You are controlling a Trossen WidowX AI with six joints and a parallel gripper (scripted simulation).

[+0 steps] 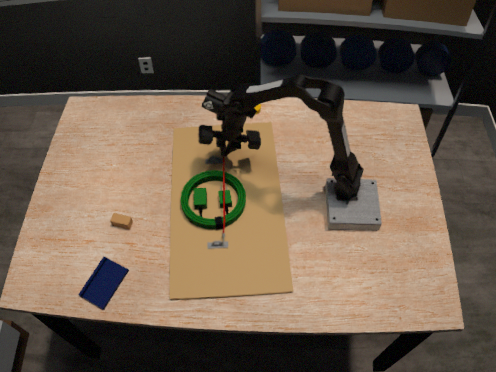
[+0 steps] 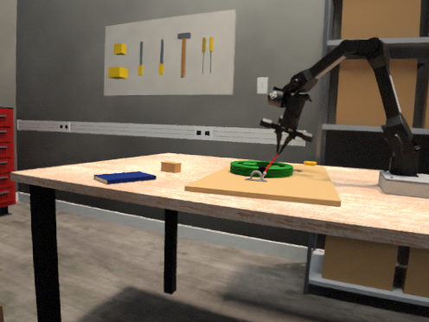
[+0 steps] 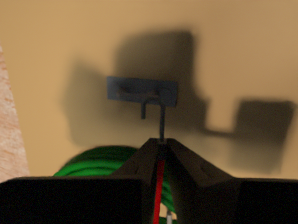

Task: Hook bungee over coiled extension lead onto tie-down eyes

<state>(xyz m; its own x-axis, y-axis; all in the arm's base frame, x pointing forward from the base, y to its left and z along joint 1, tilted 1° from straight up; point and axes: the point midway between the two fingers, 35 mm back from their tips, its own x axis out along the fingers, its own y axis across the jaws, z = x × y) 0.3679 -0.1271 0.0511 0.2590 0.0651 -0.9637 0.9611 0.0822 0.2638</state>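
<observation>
Right now my hand is 40 mm short of the coiled extension lead, 140 mm to the right of it and 70 mm above it. From my hand the other things lie so: tan block 320 mm ahead, 210 mm to the left, 80 mm below; yellow disc 90 mm behind, 260 mm to the right, 90 mm below; blue book 350 mm ahead, 410 mm to the left, 90 mm below.
</observation>
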